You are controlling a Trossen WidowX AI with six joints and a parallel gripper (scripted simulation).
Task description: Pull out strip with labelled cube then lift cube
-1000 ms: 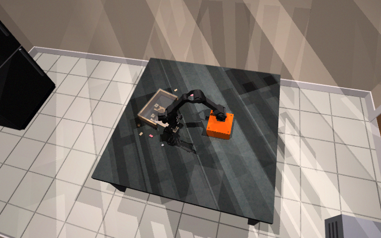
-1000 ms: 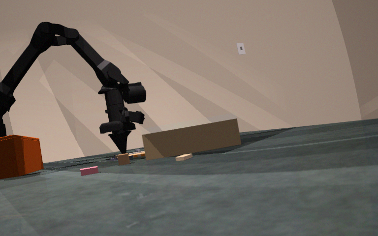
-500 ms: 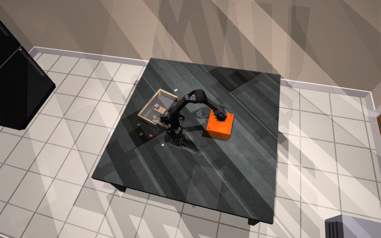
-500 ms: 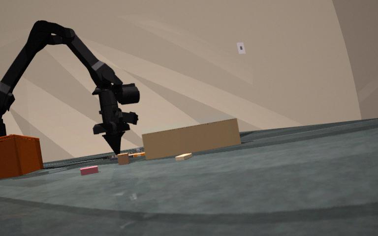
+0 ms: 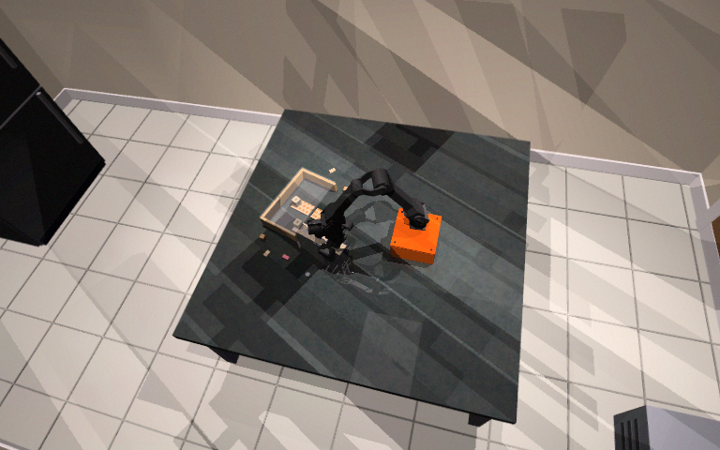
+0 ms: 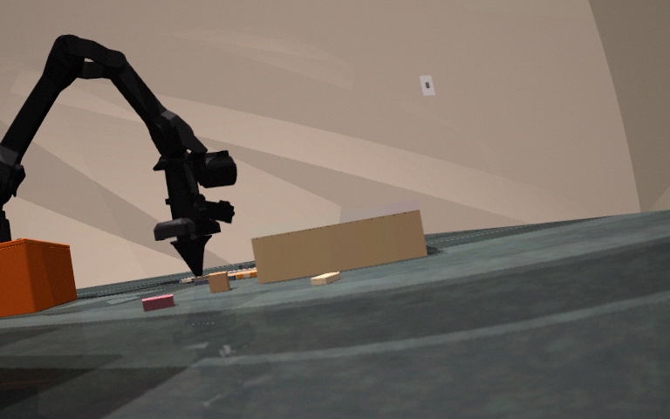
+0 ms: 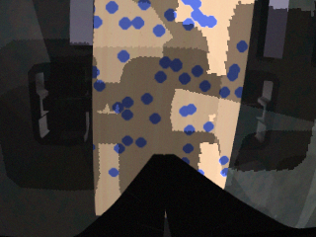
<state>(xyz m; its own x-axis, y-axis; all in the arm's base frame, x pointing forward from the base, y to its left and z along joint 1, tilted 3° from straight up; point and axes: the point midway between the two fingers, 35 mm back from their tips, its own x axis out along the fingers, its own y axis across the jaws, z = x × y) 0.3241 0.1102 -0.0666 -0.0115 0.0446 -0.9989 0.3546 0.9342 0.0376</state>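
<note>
Right now the orange-dotted strip is 80 mm ahead of my gripper tip and 140 mm to the right of it.
</note>
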